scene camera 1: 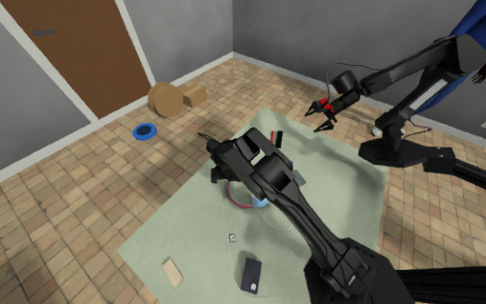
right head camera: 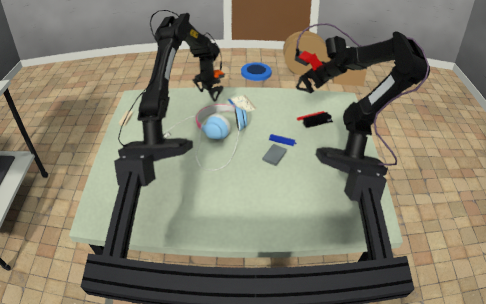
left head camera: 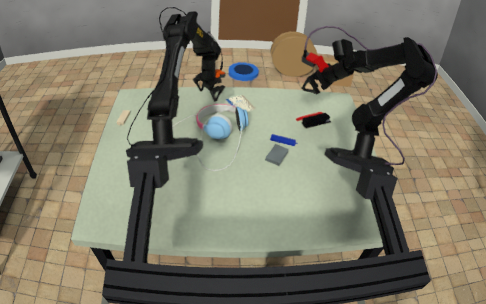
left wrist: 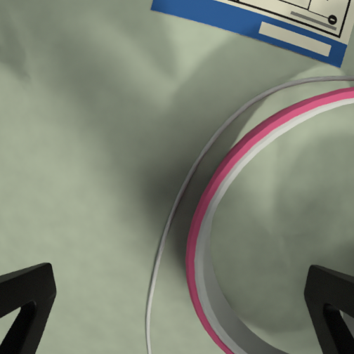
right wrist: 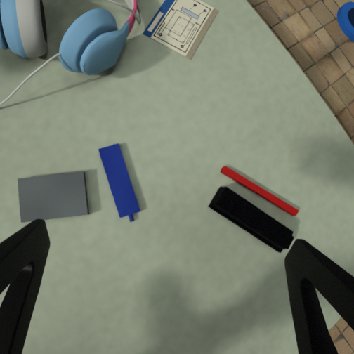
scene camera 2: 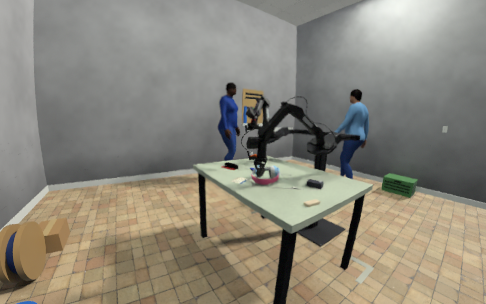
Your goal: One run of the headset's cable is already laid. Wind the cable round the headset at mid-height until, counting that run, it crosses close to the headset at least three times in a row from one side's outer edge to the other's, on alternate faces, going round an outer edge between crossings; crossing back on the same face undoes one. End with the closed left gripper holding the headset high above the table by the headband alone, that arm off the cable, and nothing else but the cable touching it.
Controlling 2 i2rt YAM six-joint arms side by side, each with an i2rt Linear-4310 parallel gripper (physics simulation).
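Seen in the pictures: left gripper, fingertip midpoint: (scene camera 1: 227,181) (right head camera: 208,96) (left head camera: 208,96) (scene camera 2: 260,172); right gripper, fingertip midpoint: (scene camera 1: 308,124) (right head camera: 304,82) (left head camera: 309,83) (scene camera 2: 251,134); left arm's base at its link origin: (scene camera 1: 351,284) (right head camera: 154,145) (left head camera: 163,145) (scene camera 2: 321,144); right arm's base at its link origin: (scene camera 1: 389,149) (right head camera: 353,158) (left head camera: 361,158) (scene camera 2: 273,136).
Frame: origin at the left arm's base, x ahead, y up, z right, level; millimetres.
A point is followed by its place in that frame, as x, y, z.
The blue, white and pink headset (left head camera: 217,127) {322, -183, 95} (right head camera: 216,127) {322, -181, 101} (scene camera 2: 265,180) {476, -230, -5} (right wrist: 85,37) lies on the table. Its pink headband (scene camera 1: 240,204) {396, -215, -4} (left wrist: 200,215) curves upright beneath my left gripper (left head camera: 209,93) {509, -176, 14} (right head camera: 208,93) {509, -176, 14} (left wrist: 181,272), which is open above it, with the band's outer edge between its fingertips in view. The pale cable (left head camera: 215,170) {173, -260, 119} (right head camera: 214,170) {179, -258, 132} (left wrist: 172,212) (right wrist: 31,76) runs outside the headband with a small gap, and loops out near the cups. My right gripper (left head camera: 309,87) {391, 32, 412} (right head camera: 304,86) {391, 32, 412} (scene camera 1: 311,123) {391, 32, 412} (right wrist: 173,241) is open high over the far right. The cable's crossing at the cups is unclear.
A card (left head camera: 241,103) {601, -261, 146} (left wrist: 240,22) (right wrist: 181,27) lies behind the headset. A blue stick (left head camera: 283,140) {381, -252, 351} (right wrist: 119,180), grey box (left head camera: 277,154) {291, -247, 334} (right wrist: 53,196), red bar (right wrist: 259,190) and black brush (right wrist: 252,218) lie rightward. Scene camera 1 shows a black box (scene camera 1: 251,275) {178, -226, -155} and wooden block (scene camera 1: 172,272) {391, -247, -361}.
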